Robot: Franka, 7 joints.
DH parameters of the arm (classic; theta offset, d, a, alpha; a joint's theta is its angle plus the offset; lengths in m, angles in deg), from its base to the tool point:
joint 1: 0 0.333 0 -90
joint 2: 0 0 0 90
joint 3: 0 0.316 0.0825 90
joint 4: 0 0 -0.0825 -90
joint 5: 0 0.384 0 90
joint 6: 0 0 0.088 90
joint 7: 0 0.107 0 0
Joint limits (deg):
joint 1: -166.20..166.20
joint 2: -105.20..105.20
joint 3: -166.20..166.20
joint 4: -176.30..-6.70
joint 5: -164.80..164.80
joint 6: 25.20..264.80
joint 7: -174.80..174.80
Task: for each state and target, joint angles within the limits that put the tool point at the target. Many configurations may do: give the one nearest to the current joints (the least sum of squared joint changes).
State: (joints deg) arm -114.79 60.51 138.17 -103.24 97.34 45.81 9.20
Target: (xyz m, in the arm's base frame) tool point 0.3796 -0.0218 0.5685
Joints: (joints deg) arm -113.39 42.14 107.23 -135.36 87.61 56.24 9.20
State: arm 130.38 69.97 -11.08 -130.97 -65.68 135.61 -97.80
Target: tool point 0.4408 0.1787 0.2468
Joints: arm 110.31 71.78 -74.12 -136.58 -67.62 119.08 -97.80
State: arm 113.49 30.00 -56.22 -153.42 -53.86 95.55 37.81
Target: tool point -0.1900 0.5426 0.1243
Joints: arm 139.28 43.40 -24.75 -109.92 -57.63 115.61 37.81
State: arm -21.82 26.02 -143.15 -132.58 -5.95 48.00 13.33
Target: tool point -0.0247 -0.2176 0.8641
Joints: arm -8.76 57.04 -150.49 -85.52 -11.26 59.77 13.33
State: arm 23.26 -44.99 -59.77 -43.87 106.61 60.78 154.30
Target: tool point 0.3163 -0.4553 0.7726
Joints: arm 60.84 -46.91 -86.51 -82.16 99.27 75.40 154.30
